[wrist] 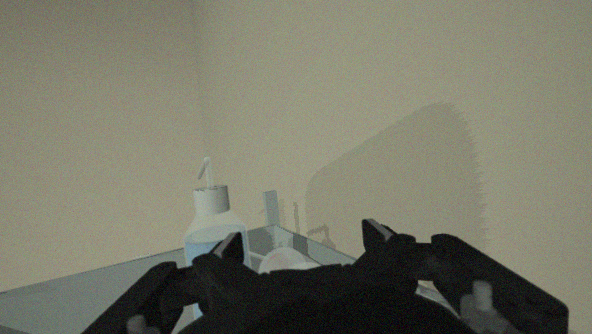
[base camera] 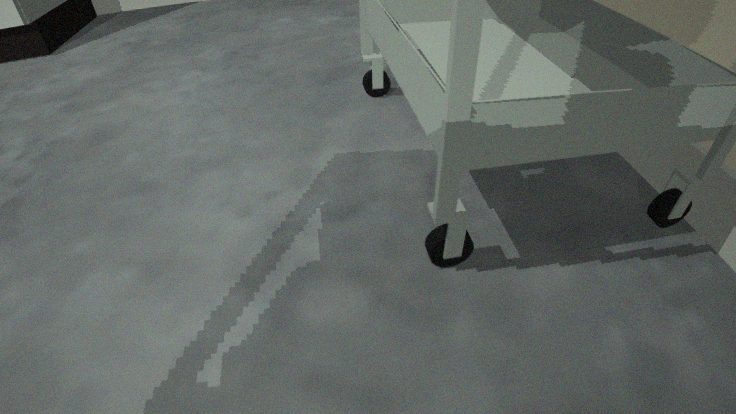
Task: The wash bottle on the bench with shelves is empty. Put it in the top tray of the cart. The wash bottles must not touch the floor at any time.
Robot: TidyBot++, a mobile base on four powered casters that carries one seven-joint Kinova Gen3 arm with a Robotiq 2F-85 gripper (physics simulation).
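Frame: origin at the arm's base, x right, y ahead, z up, level; centimetres.
Seen in the pictures: gripper, fingertip midpoint: (wrist: 302, 239).
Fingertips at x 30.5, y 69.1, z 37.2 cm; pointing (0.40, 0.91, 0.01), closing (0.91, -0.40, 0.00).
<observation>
A point is followed by its place in that frame.
The gripper (wrist: 302, 240) {x 30.5, y 69.1, z 37.2 cm} is open, its fingers wide apart, with nothing between them. A wash bottle with a white cap and blue liquid (wrist: 212, 200) {x 25.2, y 76.2, z 40.0 cm} stands upright behind the left finger, inside the grey-walled tray (wrist: 100, 285) {x 13.0, y 84.2, z 31.6 cm}. A pale rounded object (wrist: 284, 259) {x 30.5, y 73.4, z 34.1 cm} shows low between the fingers, inside the tray; it looks like part of a bottle lying down, but the gripper hides most of it. No red-capped wash bottle can be made out. The cart (base camera: 460, 77) {x 7.5, y 39.2, z -16.8 cm} stands at the right in the base view; its upper part is out of that view.
The cart's black casters (base camera: 448, 245) {x 8.5, y 39.3, z -35.5 cm} (base camera: 376, 83) {x 2.9, y 81.1, z -36.5 cm} (base camera: 669, 207) {x 37.3, y 43.8, z -35.8 cm} rest on the grey floor (base camera: 154, 180) {x -31.9, y 58.6, z -39.6 cm}. A dark-based piece of furniture (base camera: 69, 25) {x -92.2, y 139.8, z -36.3 cm} is at the far left. A beige wall (wrist: 400, 75) {x 41.2, y 68.5, z 49.3 cm} rises behind the tray, and a grey corner post (wrist: 271, 207) {x 33.9, y 87.4, z 36.0 cm} stands at the tray's far corner.
</observation>
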